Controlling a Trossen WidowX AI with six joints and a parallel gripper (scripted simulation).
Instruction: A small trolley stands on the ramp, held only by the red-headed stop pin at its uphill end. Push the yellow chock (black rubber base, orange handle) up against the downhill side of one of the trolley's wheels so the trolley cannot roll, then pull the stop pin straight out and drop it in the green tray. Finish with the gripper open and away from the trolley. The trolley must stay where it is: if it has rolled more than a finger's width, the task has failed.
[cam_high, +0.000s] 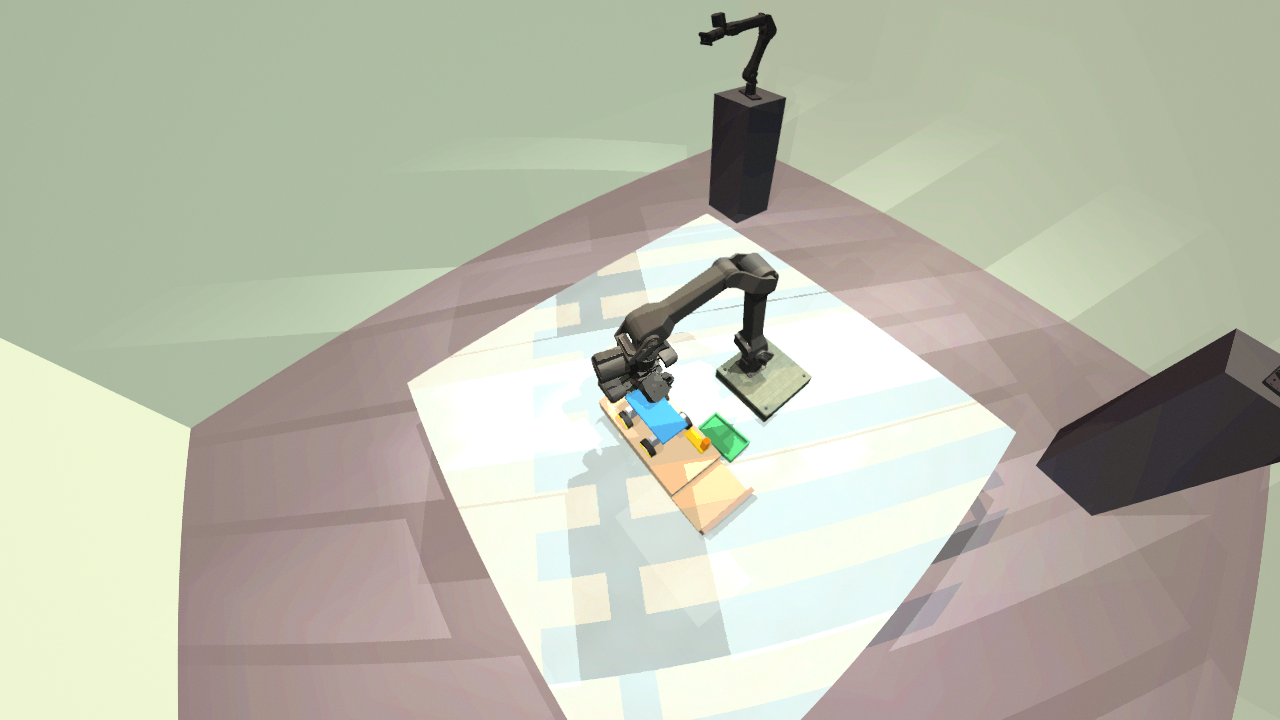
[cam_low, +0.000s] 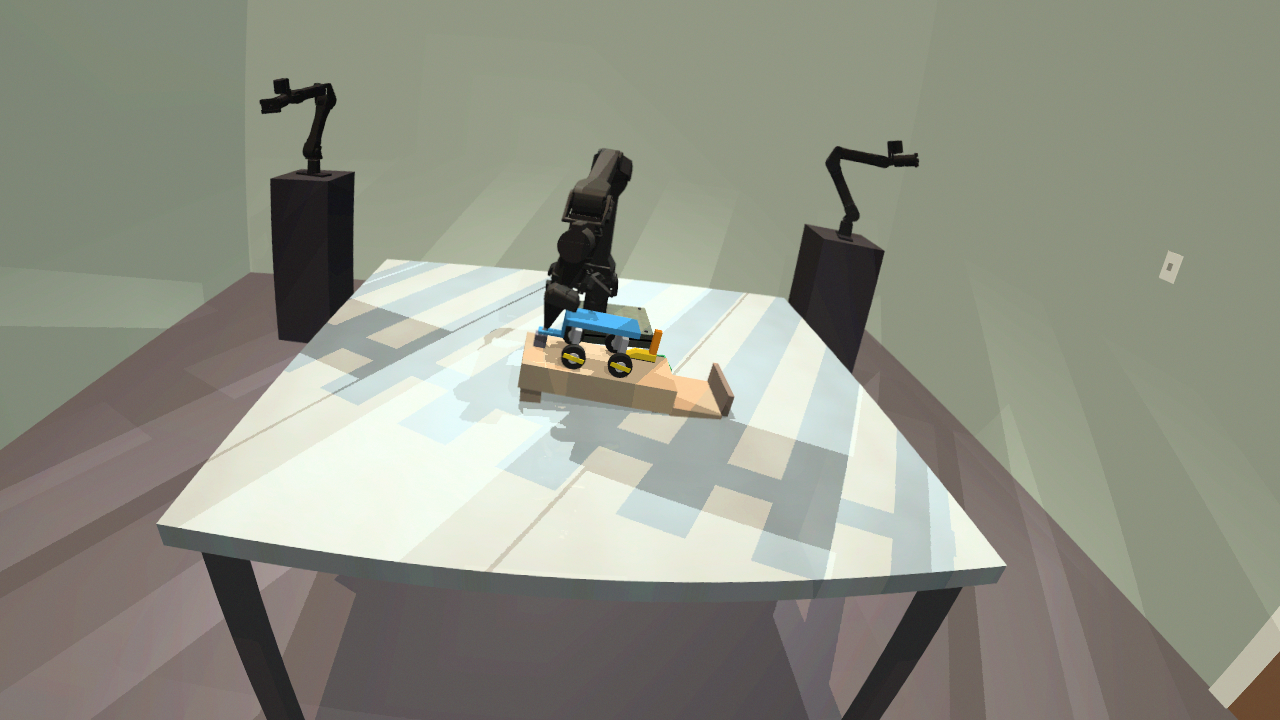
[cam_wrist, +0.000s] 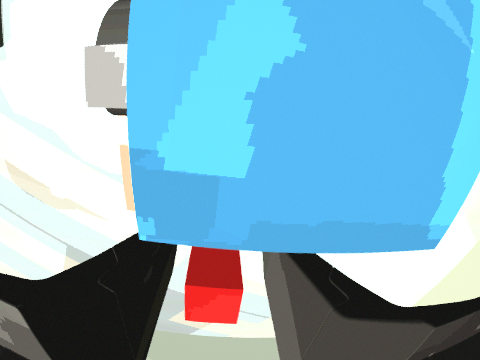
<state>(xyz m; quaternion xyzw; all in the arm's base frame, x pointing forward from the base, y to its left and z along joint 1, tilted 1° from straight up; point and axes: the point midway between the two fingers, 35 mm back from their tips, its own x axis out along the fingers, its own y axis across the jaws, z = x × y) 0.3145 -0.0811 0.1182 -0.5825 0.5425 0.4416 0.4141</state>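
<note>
The red-headed stop pin lies right at my gripper tip. The rest, counted from my gripper tip: yellow chock: 5 cm behind, 19 cm to the left, 5 cm below; blue trolley: 1 cm ahead, 10 cm to the left, 2 cm below; ramp: 1 cm ahead, 11 cm to the left, 8 cm below.
</note>
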